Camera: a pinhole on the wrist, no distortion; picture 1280 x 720 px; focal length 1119.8 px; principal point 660.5 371.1 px. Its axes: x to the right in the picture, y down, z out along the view. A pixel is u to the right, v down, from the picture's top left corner.
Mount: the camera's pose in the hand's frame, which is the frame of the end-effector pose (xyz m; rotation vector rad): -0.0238 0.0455 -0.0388 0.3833 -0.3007 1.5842
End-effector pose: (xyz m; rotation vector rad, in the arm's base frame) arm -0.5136 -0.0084 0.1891 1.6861 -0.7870 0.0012
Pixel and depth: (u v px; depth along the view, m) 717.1 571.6 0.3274
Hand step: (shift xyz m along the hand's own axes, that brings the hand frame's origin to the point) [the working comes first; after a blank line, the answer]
In the camera's frame: 0.0165 0.0586 0.3274

-0.0633 -0.0796 0.2673
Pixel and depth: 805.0 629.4 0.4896
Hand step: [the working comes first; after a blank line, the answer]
In the camera's frame: 0.0632 0.1129 0.4896

-0.1092 -0.1080 0.4362
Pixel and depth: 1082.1 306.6 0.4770
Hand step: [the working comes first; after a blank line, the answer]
In the camera's frame: 0.1796 -0.0275 0.4770

0.0269 0.0099 0.4679
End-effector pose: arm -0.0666 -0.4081 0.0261 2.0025 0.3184 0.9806
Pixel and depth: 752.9 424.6 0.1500
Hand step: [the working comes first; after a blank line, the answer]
In the camera's frame: 0.0124 0.0072 0.1500

-0.0224 -0.0065 0.1026
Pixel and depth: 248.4 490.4 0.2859
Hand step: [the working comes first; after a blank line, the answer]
In the camera's frame: -0.1052 0.0305 0.2859

-0.0342 -0.1712 0.1773
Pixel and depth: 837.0 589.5 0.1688
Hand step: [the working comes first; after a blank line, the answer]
In the camera's frame: 0.0266 0.0329 0.1688

-0.0474 -0.0027 0.1267
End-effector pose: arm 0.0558 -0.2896 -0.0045 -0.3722 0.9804 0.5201
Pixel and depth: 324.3 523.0 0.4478
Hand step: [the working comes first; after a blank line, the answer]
In the camera's frame: -0.1344 0.0607 0.4478

-0.0540 -0.2670 0.3129
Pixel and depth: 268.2 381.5 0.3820
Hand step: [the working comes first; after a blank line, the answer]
In the camera's frame: -0.1338 0.0035 0.3820

-0.0008 -0.2360 0.2512
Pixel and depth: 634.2 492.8 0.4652
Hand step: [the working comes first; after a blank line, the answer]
In the camera's frame: -0.0109 0.0506 0.4652

-0.0463 -0.1618 0.3803
